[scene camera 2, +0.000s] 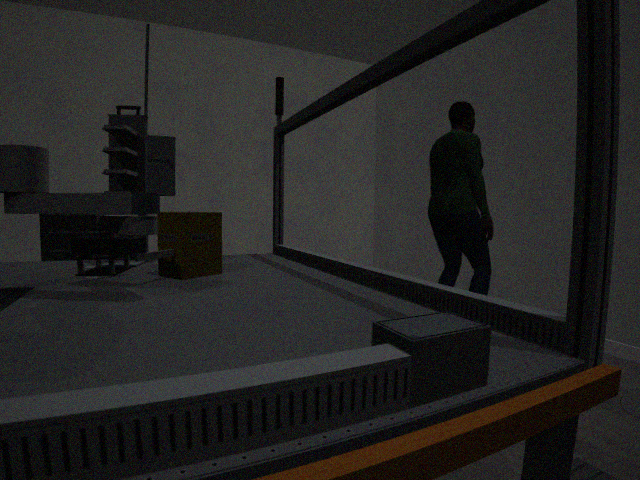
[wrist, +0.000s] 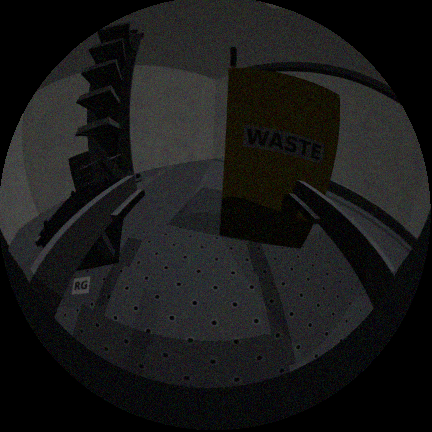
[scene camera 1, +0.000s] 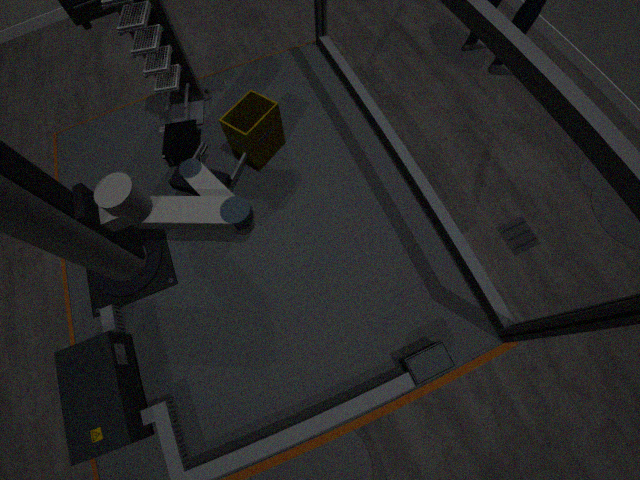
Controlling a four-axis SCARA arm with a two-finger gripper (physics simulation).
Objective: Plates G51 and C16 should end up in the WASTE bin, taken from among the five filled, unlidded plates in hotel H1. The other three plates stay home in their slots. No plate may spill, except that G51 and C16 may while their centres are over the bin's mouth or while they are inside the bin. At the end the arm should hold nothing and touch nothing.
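Places are measured from the arm's base along level axes (x ahead, y left, z up), in millimetres.
Pixels of known places: gripper, between the fingertips: (scene camera 2: 150, 251) (wrist: 217, 182) (scene camera 1: 224, 148); arm's base, origin of its link: (scene camera 1: 129, 261).
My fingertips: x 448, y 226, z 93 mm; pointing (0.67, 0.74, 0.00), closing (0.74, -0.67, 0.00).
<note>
Ahead of a thing's pixels: the offset from my fingertips to its top centre. "*": to the spot under its first point.
Hotel H1 (scene camera 1: 176, 49) (scene camera 2: 129, 119) (wrist: 127, 100) is a tall dark column with stacked shelves. In scene camera 1, pale gridded plates @[101 mm back, 311 mm left, 349 mm up] (scene camera 1: 133, 16) @[101 mm back, 311 mm left, 271 mm up] (scene camera 1: 146, 38) @[101 mm back, 311 mm left, 192 mm up] (scene camera 1: 156, 59) @[101 mm back, 311 mm left, 114 mm up] (scene camera 1: 166, 78) show on its shelves; their labels cannot be read, so G51 and C16 cannot be told apart from the others. The yellow WASTE bin @[120 mm ahead, 6 mm left, 120 mm up] (scene camera 1: 261, 142) (scene camera 2: 191, 242) (wrist: 282, 110) stands upright near the hotel. Its mouth is dark inside and its contents cannot be made out. My gripper (scene camera 1: 221, 159) (wrist: 217, 182) is open and empty, low beside the bin's near side, its fingers wide apart. In the wrist view the bin shows beyond the right finger.
A black box-like unit @[147 mm back, 145 mm left, 10 mm down] (scene camera 1: 180, 140) stands between the arm (scene camera 1: 186, 209) (scene camera 2: 67, 202) and the hotel. An RG label @[* 173 mm back, 42 mm left, 80 mm down] (wrist: 81, 285) lies on the deck at left. A grey box @[302 mm ahead, 893 mm right, 5 mm down] (scene camera 1: 429, 362) (scene camera 2: 429, 330) sits at the front corner. A person (scene camera 2: 454, 170) stands beyond the frame rail.
</note>
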